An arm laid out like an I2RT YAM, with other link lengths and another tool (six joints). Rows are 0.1 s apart.
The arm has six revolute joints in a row. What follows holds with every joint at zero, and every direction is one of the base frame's.
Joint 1 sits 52.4 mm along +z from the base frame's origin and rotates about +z.
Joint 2 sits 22.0 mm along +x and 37.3 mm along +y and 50.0 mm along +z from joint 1 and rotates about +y.
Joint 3 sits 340.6 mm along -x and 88.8 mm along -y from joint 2 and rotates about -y.
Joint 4 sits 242.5 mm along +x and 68.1 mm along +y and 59.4 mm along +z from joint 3 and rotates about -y.
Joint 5 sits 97.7 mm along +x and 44.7 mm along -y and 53.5 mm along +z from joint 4 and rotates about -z.
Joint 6 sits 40.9 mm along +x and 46.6 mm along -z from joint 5 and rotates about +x.
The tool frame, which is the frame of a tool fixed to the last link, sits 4.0 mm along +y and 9.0 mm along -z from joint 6; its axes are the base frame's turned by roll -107.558, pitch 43.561 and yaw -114.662 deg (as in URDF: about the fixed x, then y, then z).
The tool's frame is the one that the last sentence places.
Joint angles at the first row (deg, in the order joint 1, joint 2, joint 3, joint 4, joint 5, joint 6):
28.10, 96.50, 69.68, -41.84, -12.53, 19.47
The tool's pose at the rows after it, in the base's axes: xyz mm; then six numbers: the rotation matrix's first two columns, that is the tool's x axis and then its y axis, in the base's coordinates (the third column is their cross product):
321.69 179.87 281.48 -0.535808 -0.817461 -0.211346 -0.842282 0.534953 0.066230
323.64 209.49 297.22 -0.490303 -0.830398 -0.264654 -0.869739 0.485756 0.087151
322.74 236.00 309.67 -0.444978 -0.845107 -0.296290 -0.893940 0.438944 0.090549
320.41 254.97 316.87 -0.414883 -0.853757 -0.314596 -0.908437 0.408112 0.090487
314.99 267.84 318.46 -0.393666 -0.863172 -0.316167 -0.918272 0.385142 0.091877
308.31 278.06 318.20 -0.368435 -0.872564 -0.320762 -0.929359 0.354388 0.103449
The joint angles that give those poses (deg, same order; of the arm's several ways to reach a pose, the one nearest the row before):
30.78, 96.88, 74.50, -41.84, -16.00, 21.59
34.19, 98.54, 79.24, -42.17, -18.03, 23.17
37.32, 100.20, 83.58, -42.99, -18.78, 23.95
39.60, 101.40, 86.37, -43.39, -18.98, 24.60
41.46, 102.00, 87.45, -43.67, -18.86, 25.05
43.06, 102.30, 87.71, -43.59, -19.61, 25.23

